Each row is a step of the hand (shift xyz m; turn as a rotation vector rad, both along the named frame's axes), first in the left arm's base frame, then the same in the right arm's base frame.
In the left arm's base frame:
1: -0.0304 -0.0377 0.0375 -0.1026 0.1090 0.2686
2: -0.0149 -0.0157 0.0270 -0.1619 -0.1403 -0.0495
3: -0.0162 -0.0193 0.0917 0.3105 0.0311 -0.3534
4: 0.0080 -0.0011 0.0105 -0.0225 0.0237 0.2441
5: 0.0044 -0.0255 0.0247 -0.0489 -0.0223 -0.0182
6: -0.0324 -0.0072 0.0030 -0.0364 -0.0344 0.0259
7: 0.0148 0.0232 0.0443 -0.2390 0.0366 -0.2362
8: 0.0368 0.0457 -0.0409 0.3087 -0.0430 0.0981
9: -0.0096 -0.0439 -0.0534 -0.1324 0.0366 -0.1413
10: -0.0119 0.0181 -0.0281 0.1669 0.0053 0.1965
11: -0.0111 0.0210 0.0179 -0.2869 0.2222 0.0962
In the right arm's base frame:
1: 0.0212 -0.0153 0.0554 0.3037 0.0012 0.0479
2: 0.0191 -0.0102 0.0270 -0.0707 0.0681 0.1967
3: 0.0728 -0.0419 0.0447 -0.3581 -0.0385 -0.3042
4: 0.0066 -0.0113 -0.0022 0.2242 -0.0880 0.0513
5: 0.0080 -0.0279 0.0209 -0.0147 0.0324 0.0442
6: 0.0067 0.0181 0.0272 0.0143 -0.0038 0.0544
7: 0.0452 -0.0199 -0.0167 -0.1287 0.3024 0.0791
8: -0.0218 0.0164 -0.0661 -0.0080 -0.2899 -0.1506
9: -0.0639 0.0099 0.0262 -0.0725 0.1808 0.0297
10: -0.0127 0.0311 -0.0114 0.1313 -0.2105 -0.0705
11: 0.0277 0.0101 -0.0039 0.2528 0.2731 0.0497

